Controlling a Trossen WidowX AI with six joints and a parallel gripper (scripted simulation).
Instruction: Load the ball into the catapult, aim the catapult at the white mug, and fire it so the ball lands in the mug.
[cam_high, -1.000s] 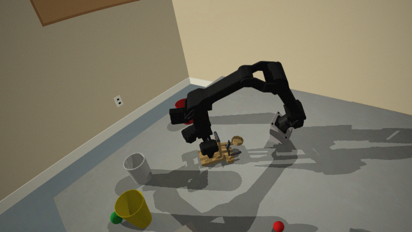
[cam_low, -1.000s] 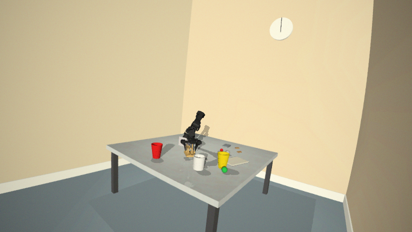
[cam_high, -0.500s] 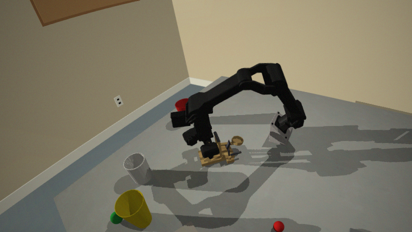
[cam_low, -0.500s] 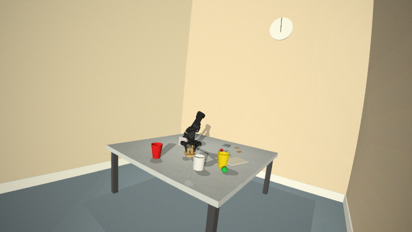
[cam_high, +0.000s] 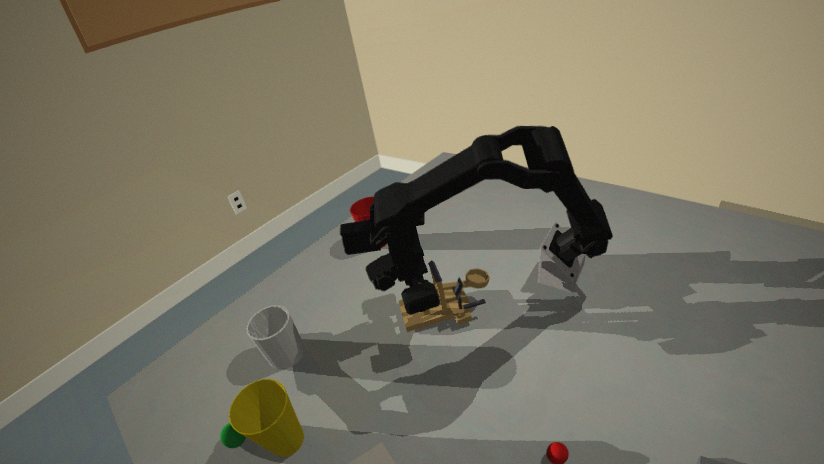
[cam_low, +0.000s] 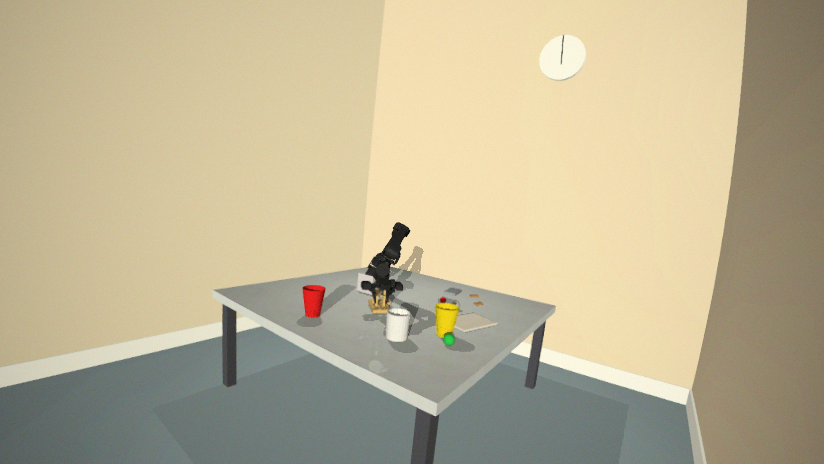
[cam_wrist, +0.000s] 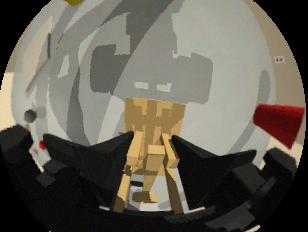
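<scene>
My gripper tip is 17 cm short of the small red ball, 34 cm to the right of it and 2 cm above it. Also, from my gripper tip: red cup (18 cm behind, 25 cm to the right, 1 cm below); then white mug (21 cm ahead, 21 cm to the right, 1 cm below); then yellow cup (35 cm ahead, 7 cm to the right, 1 cm below).
</scene>
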